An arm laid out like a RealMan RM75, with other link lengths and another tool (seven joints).
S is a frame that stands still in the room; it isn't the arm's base.
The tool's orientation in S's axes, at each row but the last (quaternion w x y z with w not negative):
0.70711, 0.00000, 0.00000, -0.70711
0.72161, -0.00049, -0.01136, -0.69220
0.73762, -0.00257, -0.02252, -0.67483
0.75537, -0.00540, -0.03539, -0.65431
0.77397, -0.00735, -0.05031, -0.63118
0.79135, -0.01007, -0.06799, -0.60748
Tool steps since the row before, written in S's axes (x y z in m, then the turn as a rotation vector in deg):
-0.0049, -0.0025, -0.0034, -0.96, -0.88, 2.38
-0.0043, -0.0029, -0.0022, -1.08, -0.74, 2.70
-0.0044, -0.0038, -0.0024, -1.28, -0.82, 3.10
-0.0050, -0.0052, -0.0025, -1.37, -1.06, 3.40
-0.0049, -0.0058, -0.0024, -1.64, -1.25, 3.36
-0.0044, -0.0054, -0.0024, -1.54, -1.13, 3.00
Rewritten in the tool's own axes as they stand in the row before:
0.0025, -0.0049, -0.0034, 0.88, -0.96, 2.38
0.0027, -0.0044, -0.0022, 0.74, -1.07, 2.70
0.0033, -0.0048, -0.0024, 0.82, -1.27, 3.11
0.0043, -0.0058, -0.0025, 1.06, -1.38, 3.40
0.0045, -0.0061, -0.0025, 1.19, -1.68, 3.36
0.0038, -0.0058, -0.0025, 1.06, -1.58, 3.01

